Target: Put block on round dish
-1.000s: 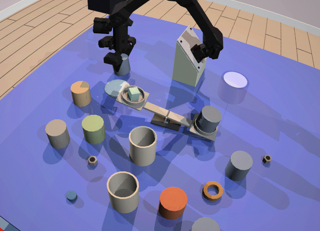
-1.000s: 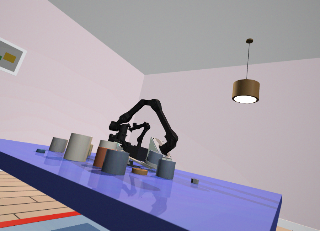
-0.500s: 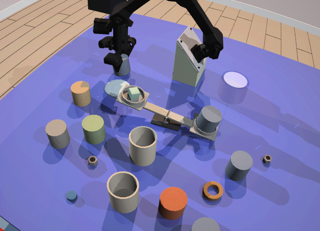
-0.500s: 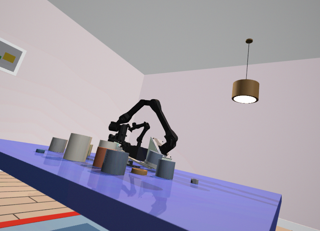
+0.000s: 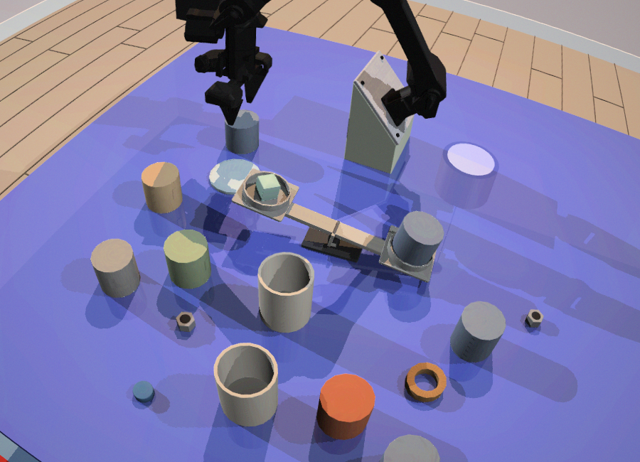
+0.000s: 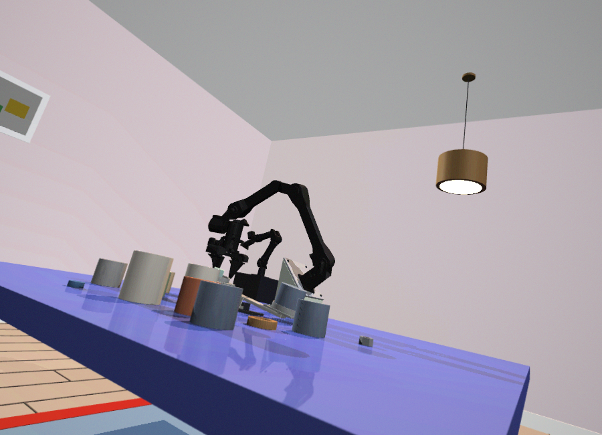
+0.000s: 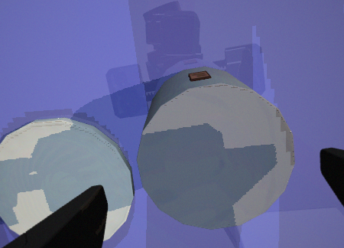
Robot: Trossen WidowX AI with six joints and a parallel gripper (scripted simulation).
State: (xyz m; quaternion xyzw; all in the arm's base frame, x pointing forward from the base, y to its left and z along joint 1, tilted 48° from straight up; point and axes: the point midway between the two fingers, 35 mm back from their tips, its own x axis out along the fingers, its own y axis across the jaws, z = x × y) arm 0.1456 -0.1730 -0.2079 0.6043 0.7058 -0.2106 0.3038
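My gripper tip is 17 cm to the right of the pale green block, 17 cm short of it and 1 cm below it. Also, from my gripper tip: round dish (9 cm ahead, 8 cm below, 5 cm to the left).
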